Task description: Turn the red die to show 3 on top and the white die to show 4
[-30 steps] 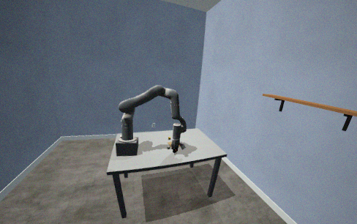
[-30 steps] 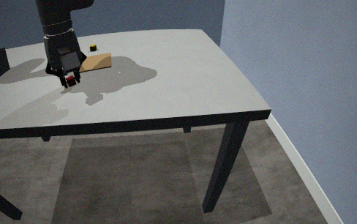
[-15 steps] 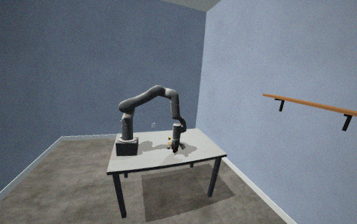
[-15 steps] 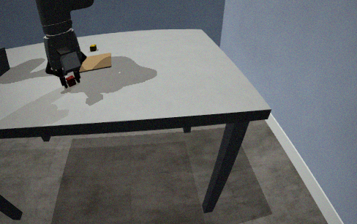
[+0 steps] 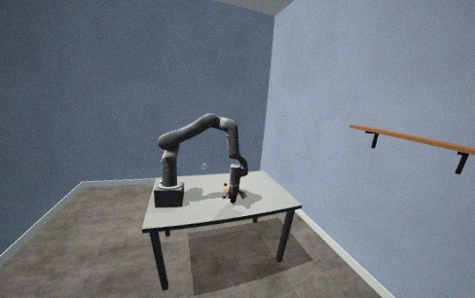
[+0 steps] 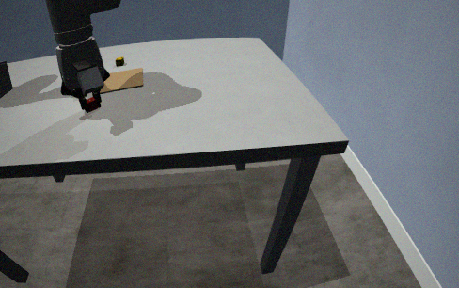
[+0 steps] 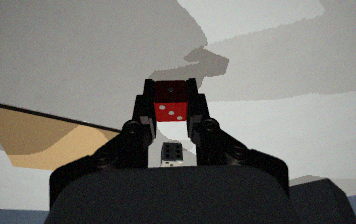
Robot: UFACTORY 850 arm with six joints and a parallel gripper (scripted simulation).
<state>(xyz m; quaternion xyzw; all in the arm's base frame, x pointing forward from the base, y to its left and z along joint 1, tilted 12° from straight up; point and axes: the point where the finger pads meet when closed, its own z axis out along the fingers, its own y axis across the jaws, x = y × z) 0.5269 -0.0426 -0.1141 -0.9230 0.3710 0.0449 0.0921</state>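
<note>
Now: the white die 7 cm to the left of my hand, 7 cm behind it and 1 cm below it. Also, from my hand: tan mat (16 cm to the left, 2 cm below, 2 cm ahead); red die (1 cm below); yellow die (29 cm to the left, 4 cm behind, 1 cm below).
</note>
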